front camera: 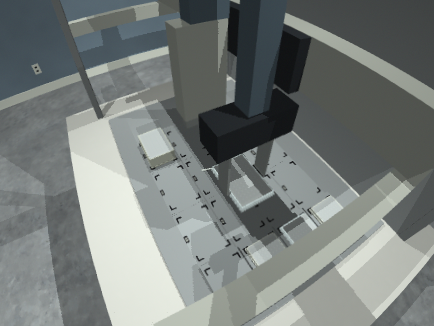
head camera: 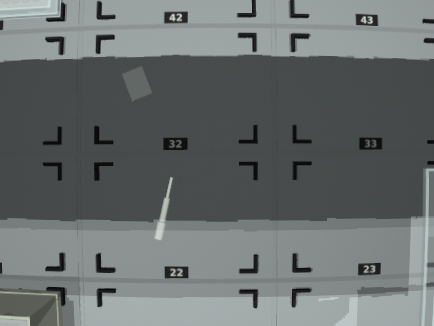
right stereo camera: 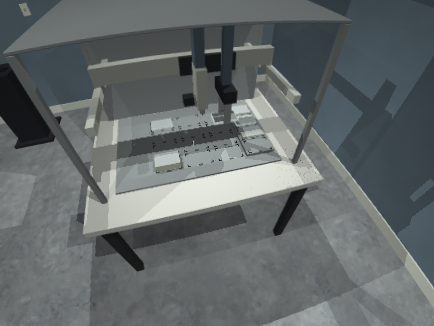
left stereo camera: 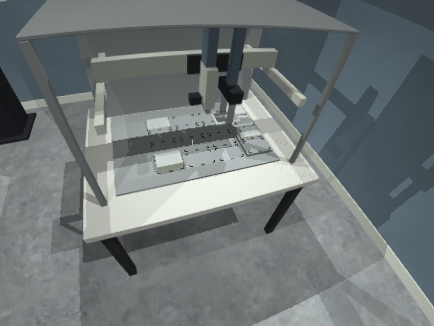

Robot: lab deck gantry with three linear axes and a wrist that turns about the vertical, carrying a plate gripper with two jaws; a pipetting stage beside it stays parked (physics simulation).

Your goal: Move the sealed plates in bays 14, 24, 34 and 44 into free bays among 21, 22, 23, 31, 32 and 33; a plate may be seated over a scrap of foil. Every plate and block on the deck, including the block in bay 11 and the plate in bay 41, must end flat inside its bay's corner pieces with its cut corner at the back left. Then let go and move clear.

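Places are measured from the robot's base along level axes (x ahead, y left, z up), in millimetres.
Where they show: gripper, fingertip midpoint: [front camera: 241, 180] [right stereo camera: 224, 117] [left stereo camera: 225, 117]; robot's base at its link origin: [front camera: 140, 144] [right stereo camera: 156, 172] [left stereo camera: 157, 173].
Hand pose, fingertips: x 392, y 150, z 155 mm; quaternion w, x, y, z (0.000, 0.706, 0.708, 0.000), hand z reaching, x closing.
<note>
Each offset is from my fingertips to the top centre of the thing. "*": to the spot under its first point.
My gripper [front camera: 243, 185] [left stereo camera: 226, 120] is shut on a sealed plate {dx +0, dy +0, dz +7 mm} [front camera: 252, 193] [left stereo camera: 219, 119], held raised above the deck; its edge {* dx -64, dy +17, dz -4 mm} [head camera: 429, 250] shows at the right of the head view. Its cut corner cannot be made out. The sealed plates in bay 24 {* dx +129, dy -20, dz -126 mm} [front camera: 259, 252] [right stereo camera: 252, 134], bay 34 {* dx +137, dy +97, dz -126 mm} [front camera: 298, 231] and bay 44 {* dx +132, dy +211, dz -126 mm} [front camera: 327, 209] stand at the deck's right end. The block {dx -328, dy -107, dz -113 mm} [front camera: 156, 144] [head camera: 30, 306] [left stereo camera: 168, 161] stands in bay 11. The plate {dx -328, dy +214, dz -141 mm} [head camera: 27, 7] [left stereo camera: 159, 124] sits in bay 41. A foil scrap {dx -196, dy +111, dz -154 mm} [head camera: 137, 83] lies in bay 32.
A thin white stick-like piece {dx -172, dy +8, dz -147 mm} [head camera: 163, 211] lies aslant in bay 22. The beige pipetting stage [front camera: 200, 70] [left stereo camera: 209, 87] hangs close beside the gripper's column. A dark shadow band crosses the row of bays 32 and 33. Posts [left stereo camera: 62, 120] and a hood surround the deck.
</note>
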